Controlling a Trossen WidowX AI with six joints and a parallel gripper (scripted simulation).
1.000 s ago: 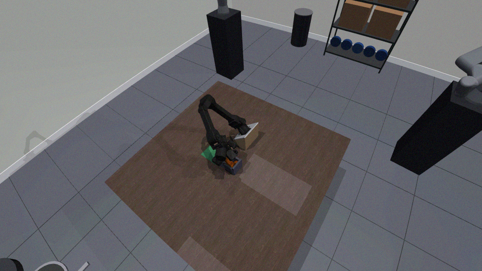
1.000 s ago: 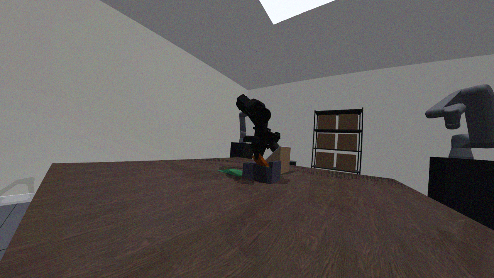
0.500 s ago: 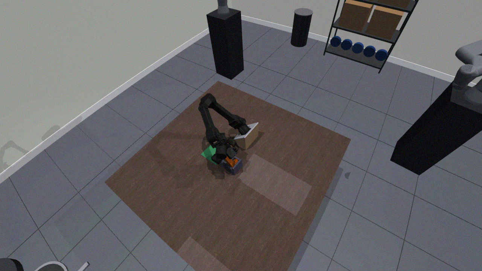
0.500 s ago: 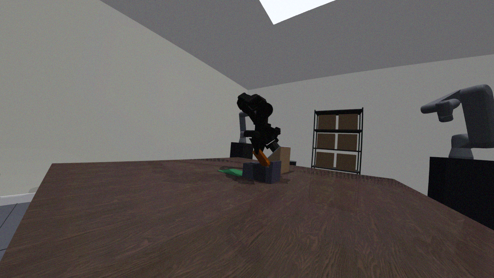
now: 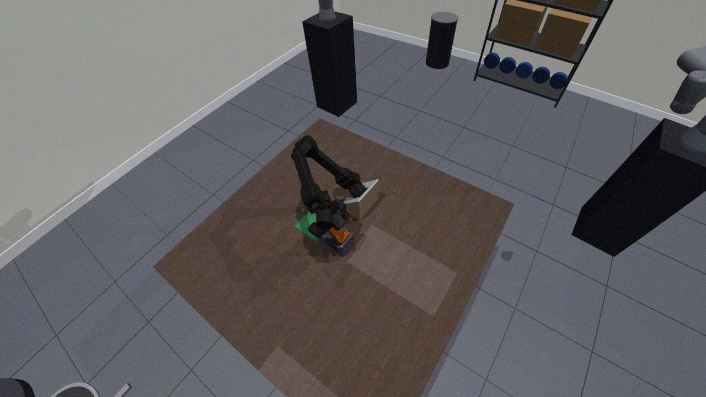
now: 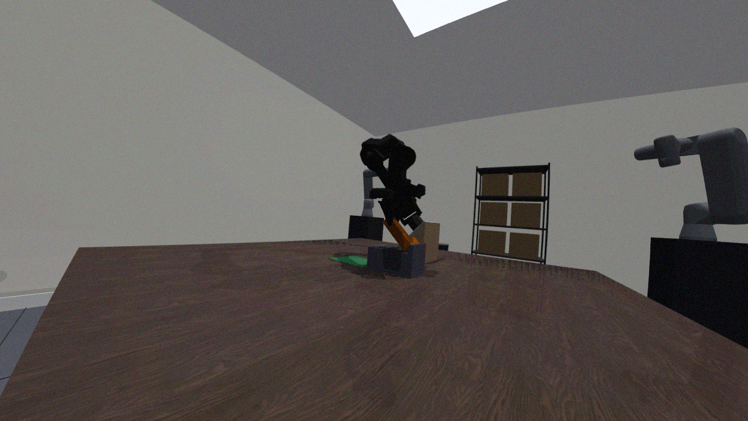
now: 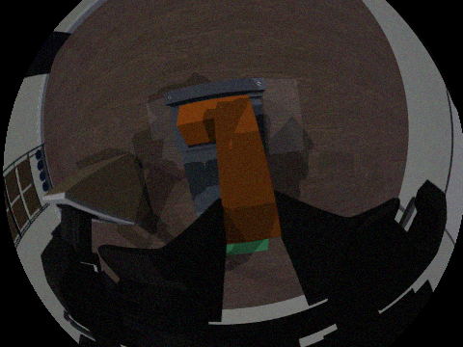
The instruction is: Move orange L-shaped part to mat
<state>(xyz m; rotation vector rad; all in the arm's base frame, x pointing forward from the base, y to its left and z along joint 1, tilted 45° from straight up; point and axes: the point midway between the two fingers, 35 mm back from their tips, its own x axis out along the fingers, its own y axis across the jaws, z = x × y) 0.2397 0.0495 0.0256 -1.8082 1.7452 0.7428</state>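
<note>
Right now my gripper tip is 15 cm above the green mat, 14 cm to the left of it and 1 cm past it. From my gripper tip the other things lie so: orange L-shaped part (3 cm to the left, 3 cm below, 2 cm behind).
</note>
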